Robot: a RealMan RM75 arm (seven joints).
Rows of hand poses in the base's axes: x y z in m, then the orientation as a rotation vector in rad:
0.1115, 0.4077, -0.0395, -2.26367, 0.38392, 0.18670
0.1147, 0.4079, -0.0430, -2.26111, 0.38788, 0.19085
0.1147, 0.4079, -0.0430, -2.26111, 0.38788, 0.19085
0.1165, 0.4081, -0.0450, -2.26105, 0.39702, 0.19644
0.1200, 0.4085, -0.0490, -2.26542, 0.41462, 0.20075
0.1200, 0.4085, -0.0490, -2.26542, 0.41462, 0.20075
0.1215, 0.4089, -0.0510, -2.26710, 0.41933, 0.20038
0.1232, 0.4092, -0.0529, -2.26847, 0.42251, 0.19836
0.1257, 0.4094, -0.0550, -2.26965, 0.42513, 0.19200
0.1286, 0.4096, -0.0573, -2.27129, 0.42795, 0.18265
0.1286, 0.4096, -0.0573, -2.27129, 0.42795, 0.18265
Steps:
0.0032, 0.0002, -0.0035, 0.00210, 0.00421, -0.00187
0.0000, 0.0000, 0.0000, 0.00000, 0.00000, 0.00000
0.0018, 0.0002, -0.0020, -0.00116, 0.00716, -0.00459
0.0035, 0.0004, -0.0040, -0.00711, 0.00936, -0.01011
0.0000, 0.0000, 0.0000, 0.00000, 0.00000, 0.00000
0.0015, 0.0004, -0.0020, -0.00252, 0.00144, -0.00310
0.0017, 0.0003, -0.0019, -0.00207, -0.00029, -0.00262
0.0025, 0.0002, -0.0021, -0.00211, -0.00362, -0.00366
0.0029, 0.0002, -0.0023, -0.00285, -0.00567, -0.00467
0.0000, 0.0000, 0.0000, 0.00000, 0.00000, 0.00000

